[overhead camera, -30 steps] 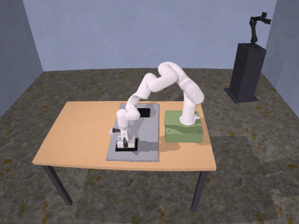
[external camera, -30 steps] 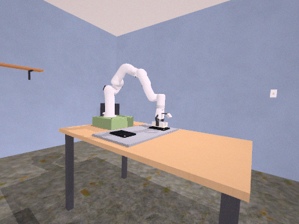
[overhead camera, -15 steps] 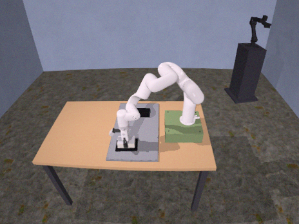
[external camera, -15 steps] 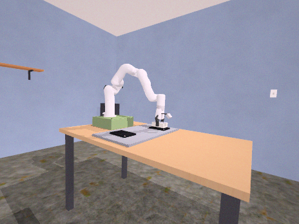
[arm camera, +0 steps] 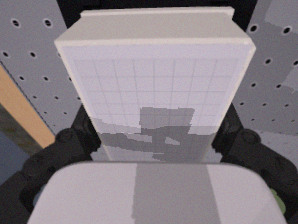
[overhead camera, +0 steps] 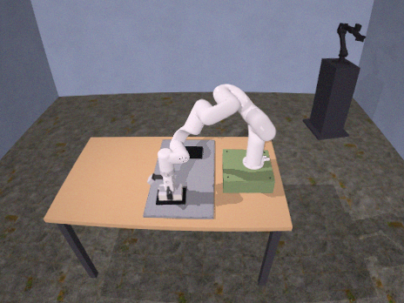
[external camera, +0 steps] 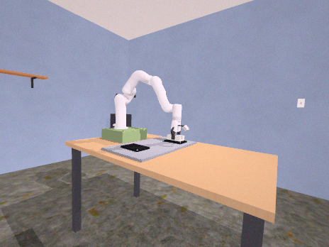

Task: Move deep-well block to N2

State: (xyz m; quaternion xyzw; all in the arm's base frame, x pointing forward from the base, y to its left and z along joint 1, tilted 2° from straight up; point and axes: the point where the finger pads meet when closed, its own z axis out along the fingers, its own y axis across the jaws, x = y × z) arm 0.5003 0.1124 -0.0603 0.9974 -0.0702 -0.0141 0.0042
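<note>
Now: hand right at the white deep-well block.
</note>
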